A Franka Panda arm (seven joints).
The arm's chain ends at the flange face. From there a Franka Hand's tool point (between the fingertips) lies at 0.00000 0.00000 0.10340 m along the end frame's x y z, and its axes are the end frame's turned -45 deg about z.
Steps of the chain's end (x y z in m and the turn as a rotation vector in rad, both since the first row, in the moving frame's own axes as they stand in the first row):
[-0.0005 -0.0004 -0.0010 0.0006 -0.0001 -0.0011]
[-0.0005 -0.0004 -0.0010 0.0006 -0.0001 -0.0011]
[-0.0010 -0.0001 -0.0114 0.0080 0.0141 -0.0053]
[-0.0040 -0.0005 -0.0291 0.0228 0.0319 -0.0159]
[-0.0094 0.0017 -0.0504 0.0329 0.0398 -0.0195]
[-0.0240 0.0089 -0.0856 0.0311 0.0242 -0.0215]
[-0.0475 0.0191 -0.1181 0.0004 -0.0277 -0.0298]
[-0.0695 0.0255 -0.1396 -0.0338 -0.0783 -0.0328]
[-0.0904 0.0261 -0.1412 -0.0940 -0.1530 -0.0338]
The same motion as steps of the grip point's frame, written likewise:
[0.0000 -0.0007 -0.0010 0.0005 0.0004 -0.0011]
[0.0000 -0.0007 -0.0010 0.0005 0.0004 -0.0011]
[0.0010 -0.0003 -0.0114 -0.0043 0.0156 -0.0053]
[0.0015 -0.0025 -0.0292 -0.0064 0.0387 -0.0159]
[-0.0025 -0.0050 -0.0505 -0.0049 0.0514 -0.0195]
[-0.0192 -0.0112 -0.0857 0.0049 0.0391 -0.0215]
[-0.0491 -0.0221 -0.1181 0.0199 -0.0193 -0.0298]
[-0.0754 -0.0342 -0.1400 0.0315 -0.0793 -0.0328]
[-0.1004 -0.0495 -0.1429 0.0417 -0.1747 -0.0338]

